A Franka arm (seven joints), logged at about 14 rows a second.
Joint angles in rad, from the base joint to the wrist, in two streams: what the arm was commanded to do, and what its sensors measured. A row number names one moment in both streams.
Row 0, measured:
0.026, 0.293, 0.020, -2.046, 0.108, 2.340, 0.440
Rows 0 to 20, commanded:
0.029, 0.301, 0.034, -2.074, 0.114, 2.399, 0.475
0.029, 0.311, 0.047, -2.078, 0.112, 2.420, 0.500
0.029, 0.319, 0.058, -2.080, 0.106, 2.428, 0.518
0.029, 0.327, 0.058, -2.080, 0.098, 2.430, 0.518
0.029, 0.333, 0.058, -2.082, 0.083, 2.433, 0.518
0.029, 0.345, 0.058, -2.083, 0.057, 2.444, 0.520
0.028, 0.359, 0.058, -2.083, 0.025, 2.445, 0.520
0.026, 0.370, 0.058, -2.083, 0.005, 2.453, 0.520
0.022, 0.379, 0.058, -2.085, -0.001, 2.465, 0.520
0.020, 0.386, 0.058, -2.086, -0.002, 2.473, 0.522
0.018, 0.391, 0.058, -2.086, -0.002, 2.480, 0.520
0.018, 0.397, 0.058, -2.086, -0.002, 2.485, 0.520
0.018, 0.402, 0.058, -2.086, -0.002, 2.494, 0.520
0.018, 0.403, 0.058, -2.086, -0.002, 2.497, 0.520
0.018, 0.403, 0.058, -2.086, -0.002, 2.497, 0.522
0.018, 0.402, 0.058, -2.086, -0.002, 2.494, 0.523
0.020, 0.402, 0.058, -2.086, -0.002, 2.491, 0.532
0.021, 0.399, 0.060, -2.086, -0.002, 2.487, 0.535
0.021, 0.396, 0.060, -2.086, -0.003, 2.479, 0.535
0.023, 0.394, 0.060, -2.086, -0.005, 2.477, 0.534
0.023, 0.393, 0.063, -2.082, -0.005, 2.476, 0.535
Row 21, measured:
0.030, 0.409, 0.052, -2.075, 0.014, 2.483, 0.510
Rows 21 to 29, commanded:
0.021, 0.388, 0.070, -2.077, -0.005, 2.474, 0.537
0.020, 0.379, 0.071, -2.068, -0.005, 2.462, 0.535
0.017, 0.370, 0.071, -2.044, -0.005, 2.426, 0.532
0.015, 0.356, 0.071, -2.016, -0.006, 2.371, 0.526
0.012, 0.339, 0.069, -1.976, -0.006, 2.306, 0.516
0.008, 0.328, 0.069, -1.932, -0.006, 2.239, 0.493
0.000, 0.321, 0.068, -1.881, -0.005, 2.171, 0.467
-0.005, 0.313, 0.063, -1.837, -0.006, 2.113, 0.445
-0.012, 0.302, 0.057, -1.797, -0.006, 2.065, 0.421
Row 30, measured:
0.017, 0.335, 0.054, -1.875, 0.005, 2.176, 0.472
